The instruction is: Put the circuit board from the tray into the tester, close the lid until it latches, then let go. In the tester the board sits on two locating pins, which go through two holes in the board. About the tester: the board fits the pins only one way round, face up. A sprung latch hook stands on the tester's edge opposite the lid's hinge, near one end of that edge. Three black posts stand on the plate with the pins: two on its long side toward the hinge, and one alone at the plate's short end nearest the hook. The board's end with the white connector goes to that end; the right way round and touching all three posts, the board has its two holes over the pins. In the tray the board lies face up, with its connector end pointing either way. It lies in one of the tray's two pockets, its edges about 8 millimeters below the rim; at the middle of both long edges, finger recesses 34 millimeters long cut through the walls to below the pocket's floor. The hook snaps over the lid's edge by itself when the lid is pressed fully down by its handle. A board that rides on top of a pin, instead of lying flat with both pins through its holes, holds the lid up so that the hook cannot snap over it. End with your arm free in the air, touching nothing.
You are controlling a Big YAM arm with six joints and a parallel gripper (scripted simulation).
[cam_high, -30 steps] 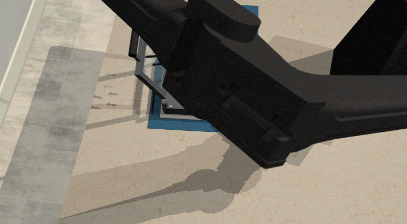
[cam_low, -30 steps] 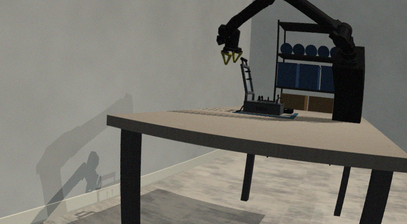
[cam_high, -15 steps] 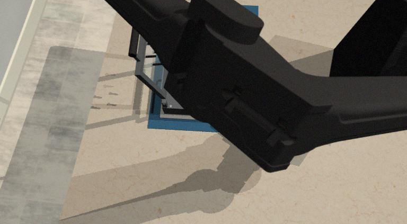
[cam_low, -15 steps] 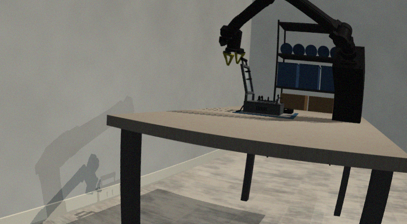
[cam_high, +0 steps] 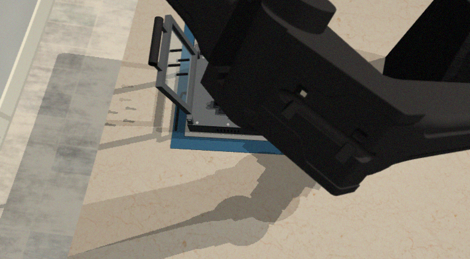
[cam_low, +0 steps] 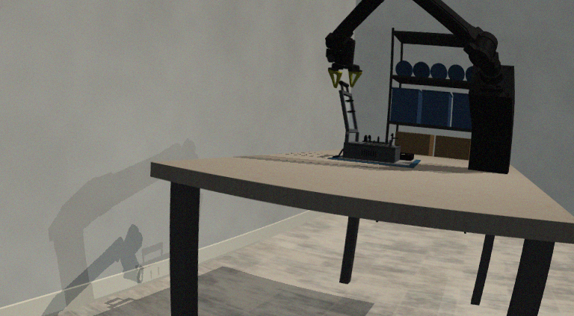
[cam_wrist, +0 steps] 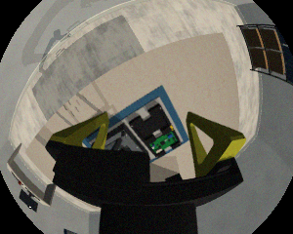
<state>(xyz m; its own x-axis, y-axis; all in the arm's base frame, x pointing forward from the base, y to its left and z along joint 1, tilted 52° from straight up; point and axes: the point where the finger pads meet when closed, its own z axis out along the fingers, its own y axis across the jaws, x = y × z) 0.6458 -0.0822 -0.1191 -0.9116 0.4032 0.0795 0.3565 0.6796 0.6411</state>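
The green circuit board is 260 mm below my hand, 260 mm behind it and 20 mm to the right of it. The rest, counted from my hand: see-through lid (180 mm to the left, 110 mm behind, 100 mm below).
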